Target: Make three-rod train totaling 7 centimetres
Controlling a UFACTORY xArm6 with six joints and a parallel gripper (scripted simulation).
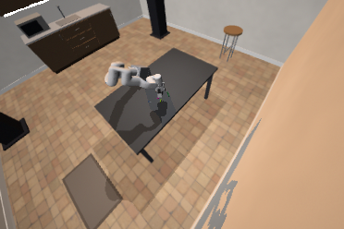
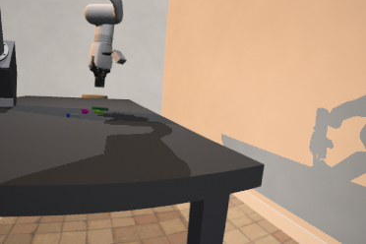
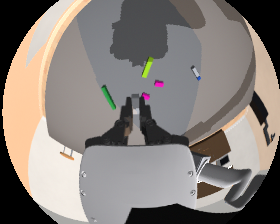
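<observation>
Right now my hand is 130 mm to the left of the blue rod, 120 mm above it and 110 mm past it. The rest, counted from my hand: pale grey piece (20 mm below); lime rod (120 mm below, 30 mm to the right); magenta rod (120 mm below, 50 mm behind, 30 mm to the right).
</observation>
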